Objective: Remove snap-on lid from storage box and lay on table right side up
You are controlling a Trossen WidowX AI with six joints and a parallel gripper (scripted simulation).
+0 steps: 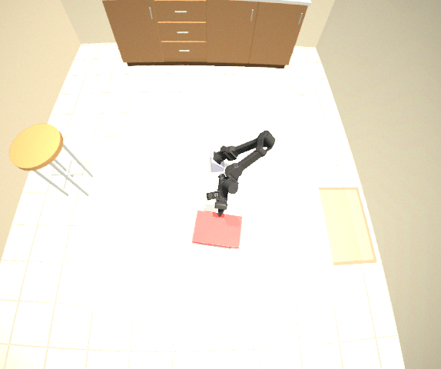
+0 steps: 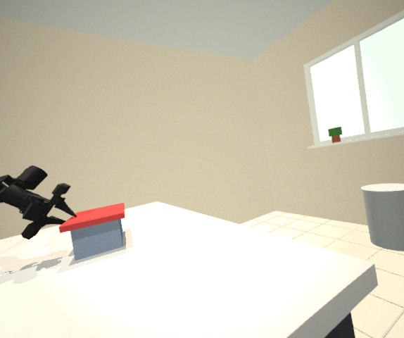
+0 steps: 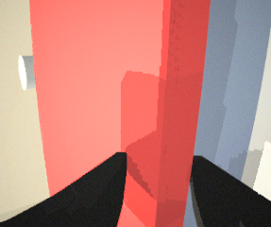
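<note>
The red lid is 8 cm ahead of my gripper tip. Also, from my gripper tip: storage box (7 cm ahead, 5 cm below).
</note>
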